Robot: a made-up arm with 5 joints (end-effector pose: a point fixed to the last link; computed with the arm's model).
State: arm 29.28 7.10 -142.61 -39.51 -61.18
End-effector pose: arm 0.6 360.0 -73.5 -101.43 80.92 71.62
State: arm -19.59 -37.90 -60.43 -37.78 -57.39
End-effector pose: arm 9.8 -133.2 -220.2 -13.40 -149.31 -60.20
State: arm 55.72 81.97 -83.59 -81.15 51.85
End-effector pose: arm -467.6 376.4 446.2 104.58 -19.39 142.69
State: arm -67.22 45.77 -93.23 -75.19 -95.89
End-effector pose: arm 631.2 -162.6 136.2 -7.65 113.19 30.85
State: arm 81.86 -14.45 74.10 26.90 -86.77
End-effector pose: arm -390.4 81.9 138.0 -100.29 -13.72 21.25
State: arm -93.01 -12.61 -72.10 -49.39 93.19
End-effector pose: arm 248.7 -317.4 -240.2 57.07 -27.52 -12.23
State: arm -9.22 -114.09 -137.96 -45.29 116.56
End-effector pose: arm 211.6 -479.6 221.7 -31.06 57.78 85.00
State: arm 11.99 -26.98 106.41 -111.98 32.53
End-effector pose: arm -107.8 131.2 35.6 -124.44 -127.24 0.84
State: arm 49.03 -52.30 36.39 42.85 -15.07
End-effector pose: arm -157.6 89.0 57.1 -130.02 -61.65 41.02
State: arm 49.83 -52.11 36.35 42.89 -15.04
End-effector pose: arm -162.0 88.0 57.3 -129.53 -62.58 41.45
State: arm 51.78 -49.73 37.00 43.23 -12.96
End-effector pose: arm -176.3 92.4 59.8 -127.11 -64.09 45.85
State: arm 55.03 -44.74 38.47 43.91 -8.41
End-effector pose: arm -203.1 101.5 66.2 -122.04 -66.40 55.07
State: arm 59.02 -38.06 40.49 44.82 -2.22
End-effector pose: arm -238.4 110.9 76.9 -114.51 -69.36 67.47
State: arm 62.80 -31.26 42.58 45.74 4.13
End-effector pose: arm -273.6 117.0 90.2 -105.77 -72.33 79.96
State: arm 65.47 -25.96 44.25 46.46 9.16
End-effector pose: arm -299.6 120.0 102.0 -98.17 -74.48 89.51
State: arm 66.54 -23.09 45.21 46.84 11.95
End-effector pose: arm -311.7 122.5 108.9 -93.84 -75.29 94.47
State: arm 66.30 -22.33 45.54 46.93 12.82
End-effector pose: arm -311.9 125.6 110.7 -92.83 -74.99 95.63
